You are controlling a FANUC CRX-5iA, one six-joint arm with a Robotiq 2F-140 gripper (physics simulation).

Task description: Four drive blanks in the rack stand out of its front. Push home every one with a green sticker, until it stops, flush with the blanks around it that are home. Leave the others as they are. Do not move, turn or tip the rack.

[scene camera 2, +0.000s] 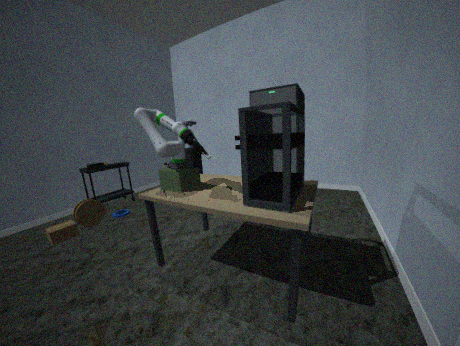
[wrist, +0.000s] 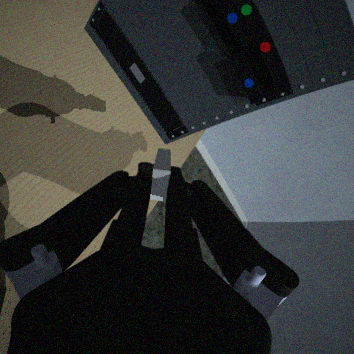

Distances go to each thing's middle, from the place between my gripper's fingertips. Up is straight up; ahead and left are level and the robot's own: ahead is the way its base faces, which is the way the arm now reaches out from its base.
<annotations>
I see the dark rack [scene camera 2: 259,181] 42 cm ahead of my hand and 17 cm to the left of it.
</annotations>
